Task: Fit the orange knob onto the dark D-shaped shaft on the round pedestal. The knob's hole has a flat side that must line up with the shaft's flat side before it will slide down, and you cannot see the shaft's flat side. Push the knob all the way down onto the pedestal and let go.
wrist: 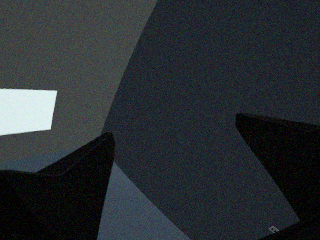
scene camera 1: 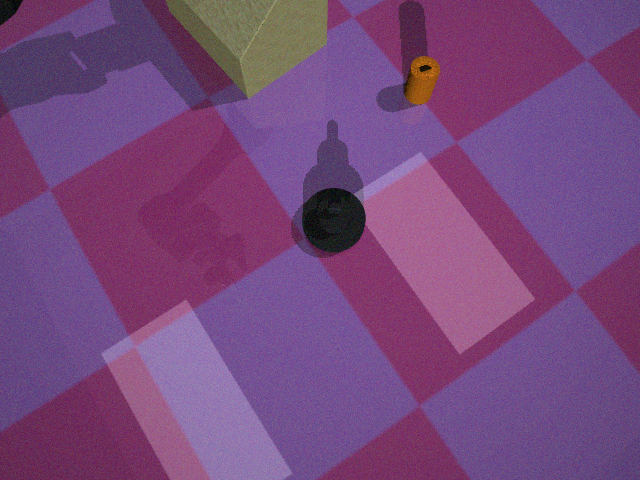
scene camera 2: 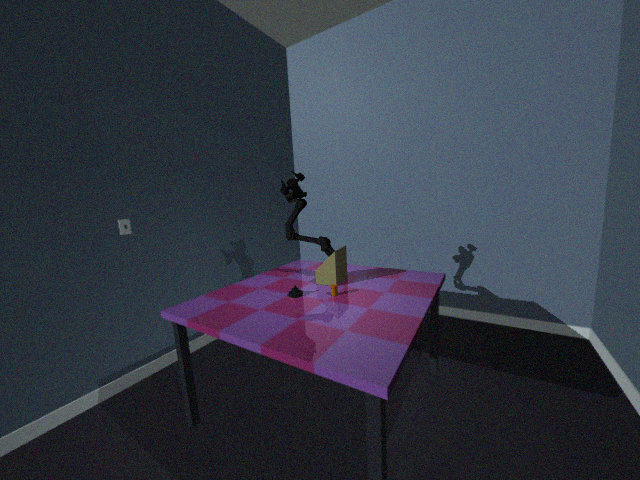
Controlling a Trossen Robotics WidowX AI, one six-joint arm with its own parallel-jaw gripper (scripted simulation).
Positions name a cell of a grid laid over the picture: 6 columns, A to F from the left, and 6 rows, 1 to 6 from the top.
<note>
The gripper (wrist: D4) is open and holds nothing. Also in view: an orange knob (scene camera 1: D1) and a dark round pedestal (scene camera 1: D3).
The wrist view does not show the orange knob: it is out of frame.
</note>
